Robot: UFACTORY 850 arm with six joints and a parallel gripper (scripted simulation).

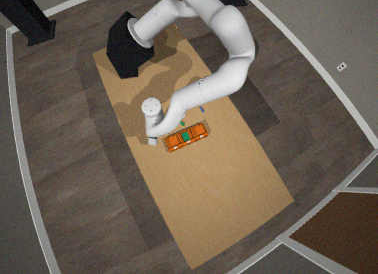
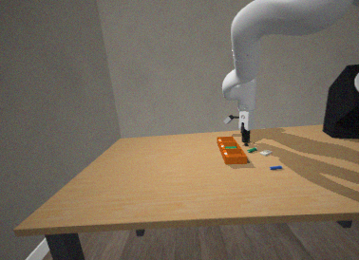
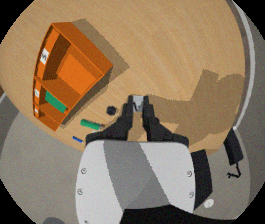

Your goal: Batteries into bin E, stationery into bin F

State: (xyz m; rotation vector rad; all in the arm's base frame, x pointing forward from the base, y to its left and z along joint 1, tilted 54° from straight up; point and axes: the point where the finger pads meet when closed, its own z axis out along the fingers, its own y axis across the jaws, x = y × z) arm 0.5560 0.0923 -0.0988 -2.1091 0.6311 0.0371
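Now: the small black thing 5 cm to the left of my hand and 2 cm below it. The rest, counted from my hand: small grey thing (1 cm below); green block (13 cm to the left, 8 cm ahead, 1 cm below); green battery (13 cm to the left, 2 cm below, 1 cm behind).
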